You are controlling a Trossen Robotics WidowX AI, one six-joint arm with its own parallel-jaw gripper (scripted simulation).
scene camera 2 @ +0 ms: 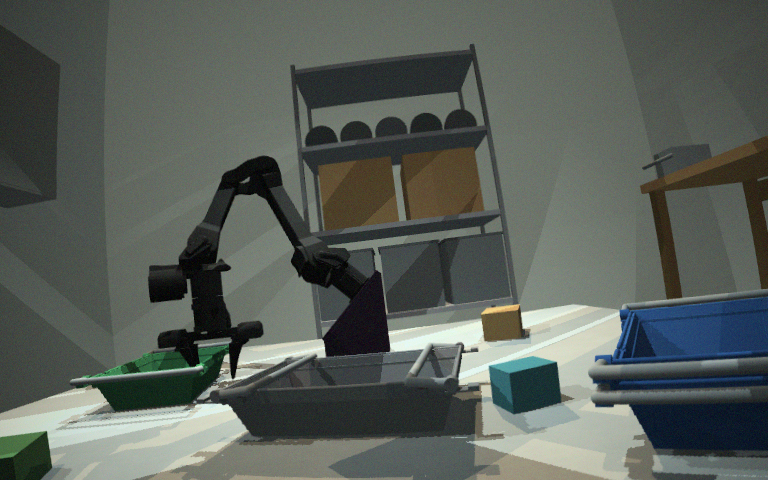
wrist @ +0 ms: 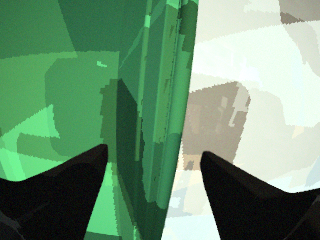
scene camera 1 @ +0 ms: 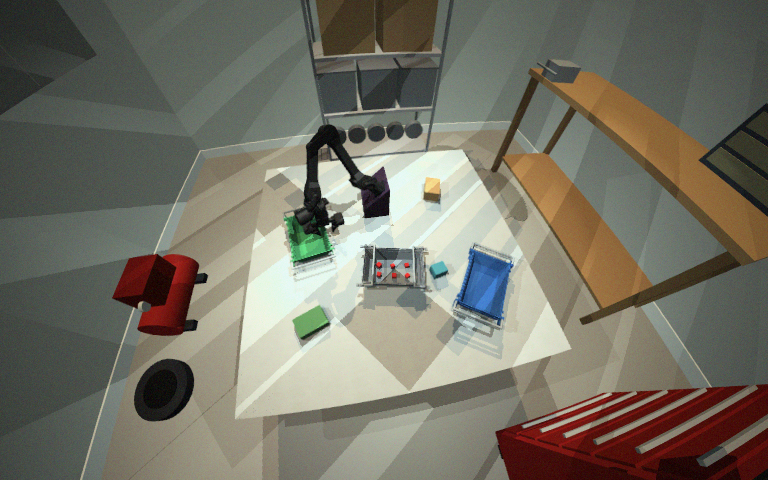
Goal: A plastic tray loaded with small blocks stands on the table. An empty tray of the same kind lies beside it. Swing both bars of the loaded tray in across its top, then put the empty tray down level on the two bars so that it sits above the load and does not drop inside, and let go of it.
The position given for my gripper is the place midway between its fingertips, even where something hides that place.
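Observation:
My gripper (scene camera 2: 217, 380), (wrist: 155, 155): open, holding nothing. Green tray (scene camera 2: 162, 377), (wrist: 80, 80), (scene camera 1: 304, 247). Orange block (scene camera 2: 505, 322); out of frame in the wrist view.

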